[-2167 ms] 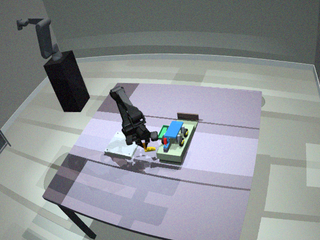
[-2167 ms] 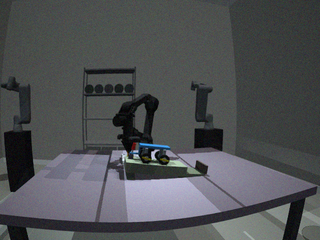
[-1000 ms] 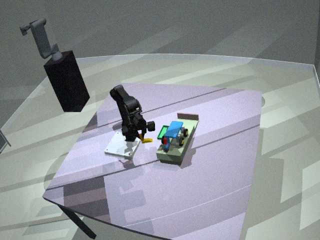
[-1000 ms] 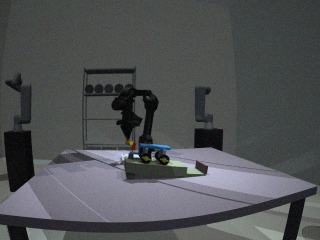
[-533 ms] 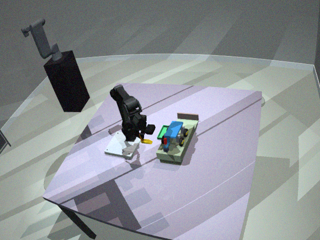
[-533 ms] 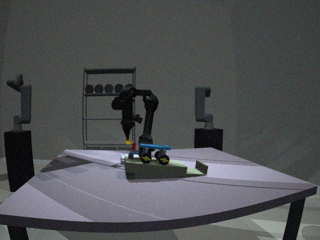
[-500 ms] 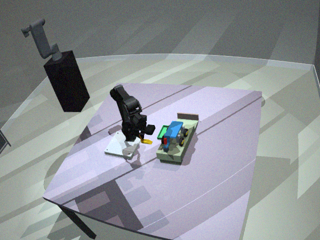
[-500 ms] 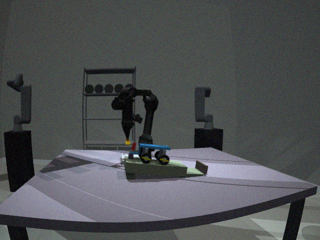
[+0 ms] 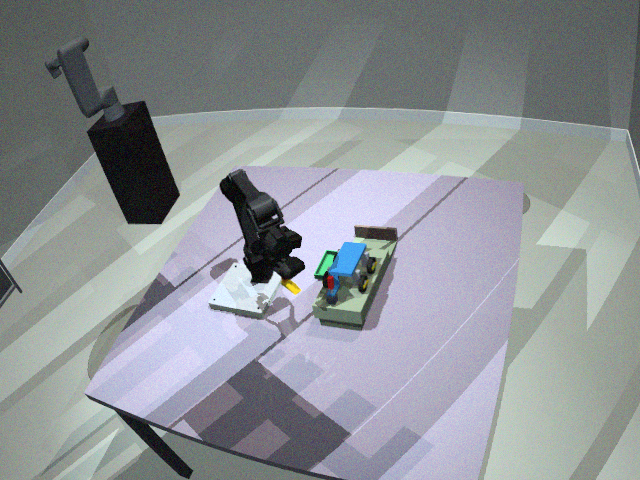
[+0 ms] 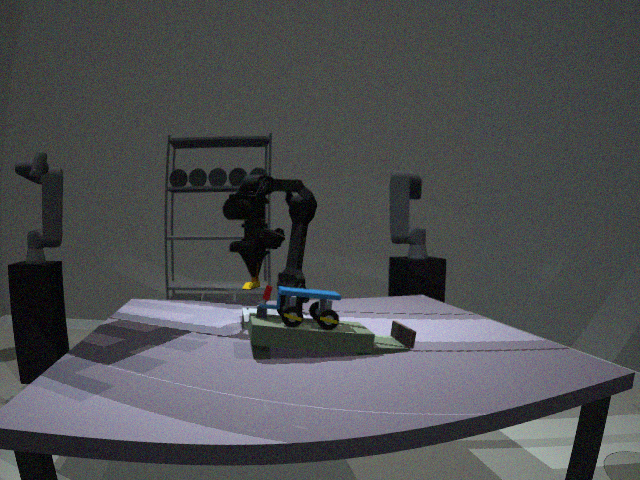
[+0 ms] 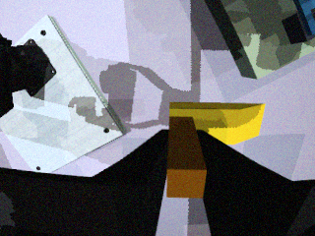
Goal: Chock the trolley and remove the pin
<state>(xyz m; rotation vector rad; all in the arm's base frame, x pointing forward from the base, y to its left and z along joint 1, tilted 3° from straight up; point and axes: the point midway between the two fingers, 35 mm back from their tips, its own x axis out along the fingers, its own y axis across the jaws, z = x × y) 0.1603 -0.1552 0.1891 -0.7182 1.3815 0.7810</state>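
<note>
My gripper tip is now 2 cm short of the yellow chock, 1 cm to the left of it and 1 cm above it. Round my gripper tip: stop pin: 13 cm ahead, 4 cm below, 1 cm to the left; blue trolley: 16 cm ahead, 10 cm to the left, 6 cm below; ramp: 16 cm ahead, 13 cm below, 11 cm to the left.
</note>
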